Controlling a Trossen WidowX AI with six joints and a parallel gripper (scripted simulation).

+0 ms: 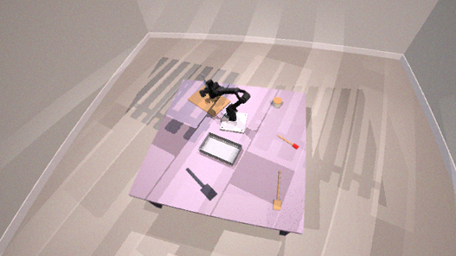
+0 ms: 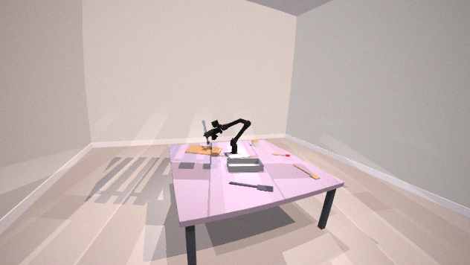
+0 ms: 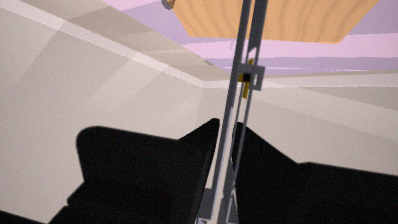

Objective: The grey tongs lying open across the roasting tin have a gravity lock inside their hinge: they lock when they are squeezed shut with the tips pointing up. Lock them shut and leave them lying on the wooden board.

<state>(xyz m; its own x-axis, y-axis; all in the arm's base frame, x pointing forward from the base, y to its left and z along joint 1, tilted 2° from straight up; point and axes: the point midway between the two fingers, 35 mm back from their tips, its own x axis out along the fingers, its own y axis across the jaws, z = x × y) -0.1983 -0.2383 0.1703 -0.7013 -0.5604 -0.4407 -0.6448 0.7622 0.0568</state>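
The wooden board is 1 cm to the left of my gripper tip and 16 cm below it. From my gripper tip the other things lie so: grey roasting tin 55 cm ahead, 17 cm to the left, 14 cm below; round pot 5 cm ahead, 66 cm to the left, 13 cm below; black spatula 85 cm ahead, 6 cm to the left, 16 cm below.
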